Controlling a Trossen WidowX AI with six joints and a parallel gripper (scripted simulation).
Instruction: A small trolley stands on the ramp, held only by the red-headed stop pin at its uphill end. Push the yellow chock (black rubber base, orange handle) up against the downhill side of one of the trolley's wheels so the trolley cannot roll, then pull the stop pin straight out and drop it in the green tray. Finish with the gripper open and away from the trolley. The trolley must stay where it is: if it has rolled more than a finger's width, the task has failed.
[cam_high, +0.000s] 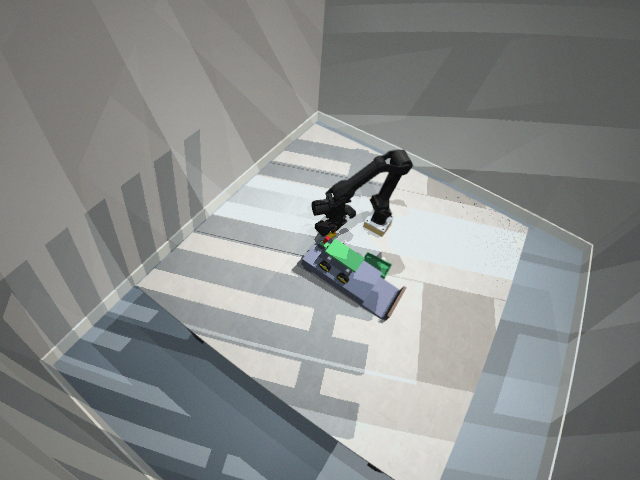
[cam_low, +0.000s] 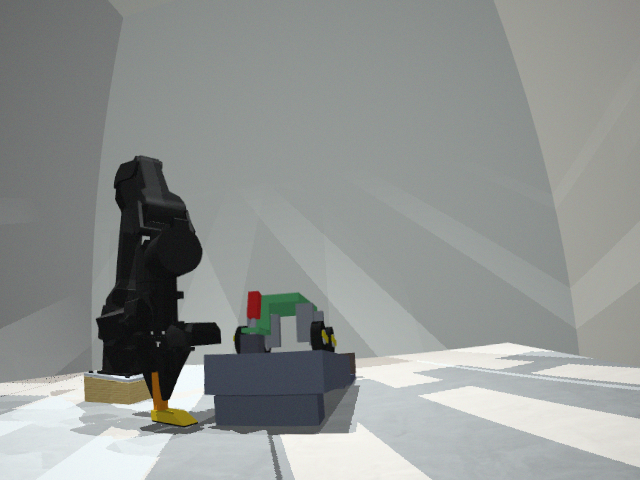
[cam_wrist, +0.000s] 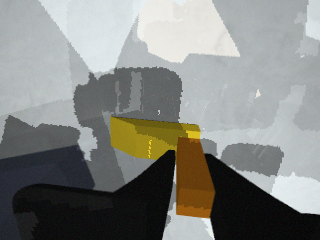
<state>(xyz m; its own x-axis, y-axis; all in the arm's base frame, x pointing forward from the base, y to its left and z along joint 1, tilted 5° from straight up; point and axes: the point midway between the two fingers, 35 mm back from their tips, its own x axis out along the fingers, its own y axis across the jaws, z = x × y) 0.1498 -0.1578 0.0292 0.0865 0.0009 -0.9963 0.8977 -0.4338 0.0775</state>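
My gripper tip is now 13 cm short of the stop pin, 1 cm to the right of it and 10 cm below it. The rest, counted from my gripper tip: green trolley: 17 cm ahead, 10 cm to the left, 8 cm above; blue-grey ramp: 17 cm ahead, 10 cm to the left, 2 cm above; yellow chock: 2 cm ahead, 1 cm to the right, 1 cm below.
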